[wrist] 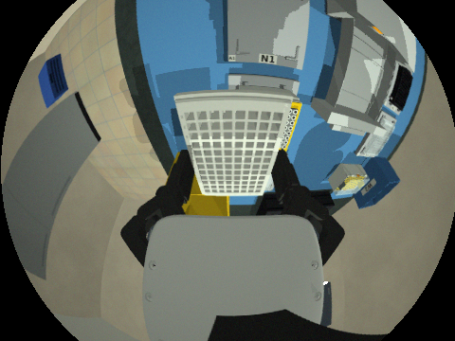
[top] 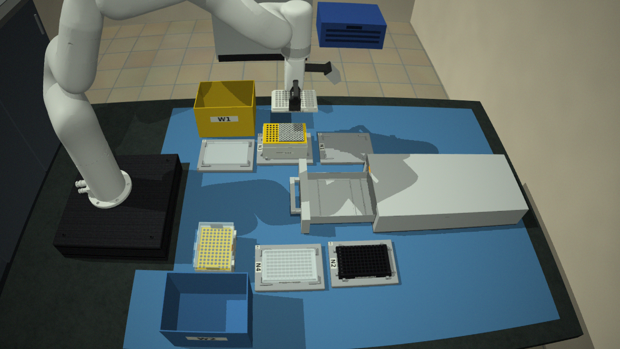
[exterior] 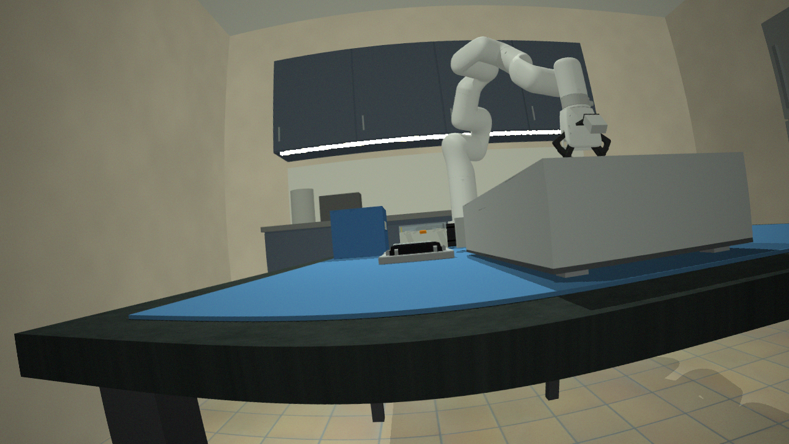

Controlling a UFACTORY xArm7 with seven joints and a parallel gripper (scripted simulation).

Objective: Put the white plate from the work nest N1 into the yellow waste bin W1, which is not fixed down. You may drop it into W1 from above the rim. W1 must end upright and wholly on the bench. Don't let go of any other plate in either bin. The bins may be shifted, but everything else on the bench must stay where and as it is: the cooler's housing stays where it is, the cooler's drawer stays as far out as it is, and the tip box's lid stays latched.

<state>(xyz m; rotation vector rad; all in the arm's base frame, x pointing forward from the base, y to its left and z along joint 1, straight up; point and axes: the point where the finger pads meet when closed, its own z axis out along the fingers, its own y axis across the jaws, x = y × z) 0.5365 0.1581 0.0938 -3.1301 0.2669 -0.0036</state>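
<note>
Right now my hand is 19 cm past the yellow waste bin W1, 12 cm above it and 11 cm to the right of it. Also, from my hand: work nest N1: 15 cm below, 15 cm ahead, 8 cm to the right; yellow tip rack: 10 cm below, 5 cm to the right, 4 cm behind; white plate: 1 cm below.
</note>
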